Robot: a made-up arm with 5 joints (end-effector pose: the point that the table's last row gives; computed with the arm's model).
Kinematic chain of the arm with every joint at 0, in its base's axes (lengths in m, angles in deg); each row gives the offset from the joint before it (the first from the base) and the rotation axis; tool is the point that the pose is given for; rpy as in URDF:
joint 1: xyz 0.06 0 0.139 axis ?
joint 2: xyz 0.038 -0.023 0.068 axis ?
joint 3: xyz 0.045 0 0.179 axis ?
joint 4: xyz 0.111 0 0.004 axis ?
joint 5: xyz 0.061 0.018 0 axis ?
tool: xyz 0 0 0 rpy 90 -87.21 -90
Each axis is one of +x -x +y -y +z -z.
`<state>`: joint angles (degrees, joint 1 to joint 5).
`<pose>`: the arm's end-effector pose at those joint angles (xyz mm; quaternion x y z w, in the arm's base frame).
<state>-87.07 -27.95 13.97 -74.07 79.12</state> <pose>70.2 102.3 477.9 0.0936 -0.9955 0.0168 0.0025</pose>
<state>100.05 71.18 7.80 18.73 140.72</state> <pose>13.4 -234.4 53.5 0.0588 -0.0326 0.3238 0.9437</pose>
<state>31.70 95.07 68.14 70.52 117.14</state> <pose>117.9 -41.6 159.6 0.9089 0.2775 0.2055 0.2337</pose>
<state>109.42 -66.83 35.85 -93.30 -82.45</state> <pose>71.9 48.9 429.8 -0.2001 -0.9344 0.2923 0.0376</pose>
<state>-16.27 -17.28 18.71 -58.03 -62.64</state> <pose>226.9 43.5 443.4 0.6265 -0.7245 -0.1195 0.2613</pose>
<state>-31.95 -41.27 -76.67 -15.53 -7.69</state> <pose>-59.3 -80.3 511.7 -0.3361 0.8660 0.0690 0.3638</pose>
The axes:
joint 1: -z
joint 2: +y
joint 3: +y
joint 4: +y
joint 5: -x

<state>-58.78 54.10 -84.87 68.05 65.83</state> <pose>246.3 297.8 298.8 -0.0165 -0.4437 0.7830 0.4356</pose>
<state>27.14 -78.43 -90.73 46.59 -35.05</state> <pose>-183.4 119.1 355.3 -0.0895 0.9557 -0.1506 0.2365</pose>
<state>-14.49 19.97 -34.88 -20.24 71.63</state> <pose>349.3 69.6 427.4 -0.4054 -0.7896 0.3062 0.3441</pose>
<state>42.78 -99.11 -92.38 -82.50 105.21</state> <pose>-126.6 165.9 136.2 -0.0332 -0.0104 0.4970 0.8671</pose>
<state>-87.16 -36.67 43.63 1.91 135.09</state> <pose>71.8 137.7 358.6 0.2496 0.6005 -0.7151 0.2565</pose>
